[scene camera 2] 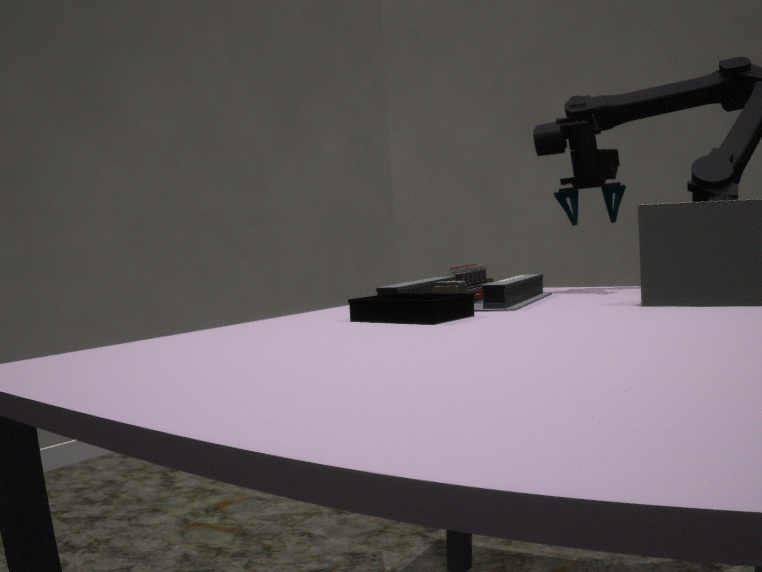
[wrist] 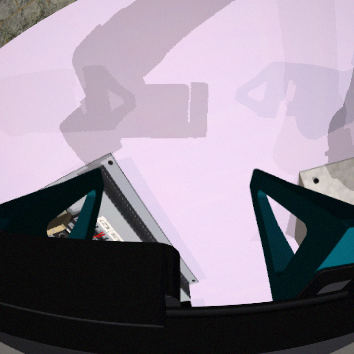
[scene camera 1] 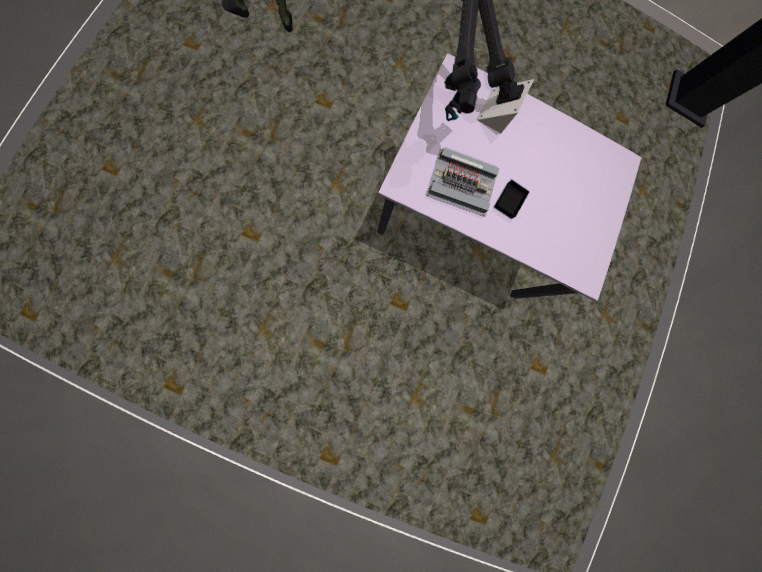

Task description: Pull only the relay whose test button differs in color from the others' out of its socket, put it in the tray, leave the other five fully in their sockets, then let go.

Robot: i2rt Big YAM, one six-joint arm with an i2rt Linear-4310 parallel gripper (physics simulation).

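Frame: origin at the arm's base, x down, y left, z ahead, level; metres.
Where they show: gripper, fingertip midpoint: [scene camera 2: 593,223] [wrist: 176,176] [scene camera 1: 453,113]; arm's base, link origin: [scene camera 2: 721,241] [scene camera 1: 510,95].
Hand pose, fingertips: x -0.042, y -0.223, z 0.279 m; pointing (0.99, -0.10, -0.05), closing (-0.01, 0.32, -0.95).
Each offset is from my fingertips to the top centre of the thing. Level surfaces: height alone.
The six-relay row [scene camera 1: 461,179] [scene camera 2: 470,274] stands in sockets on the grey panel [scene camera 1: 457,198] [wrist: 118,210]. The relays are too small in the scene views to tell their test-button colours. In the wrist view the left finger and the gripper body hide most of the row. The black tray @[dx +0.106, dy +0.449, dz +0.185 m] [scene camera 1: 504,193] [scene camera 2: 411,310] lies on the table beside the panel and looks empty from above. My gripper [scene camera 1: 452,113] [scene camera 2: 593,222] [wrist: 176,176] is open and empty, fingers pointing down. It hangs high above the table, on the arm-base side of the panel, apart from the relays.
Grey cable ducts @[dx +0.099, dy +0.177, dz +0.114 m] [scene camera 2: 513,291] run along both long sides of the relay row. The arm's base stands on a pale mounting block [scene camera 1: 499,116] [scene camera 2: 701,253] [wrist: 332,175] near the gripper. The lilac table @[dx +0.142 m] [scene camera 1: 572,203] [scene camera 2: 369,381] extends beyond the tray.
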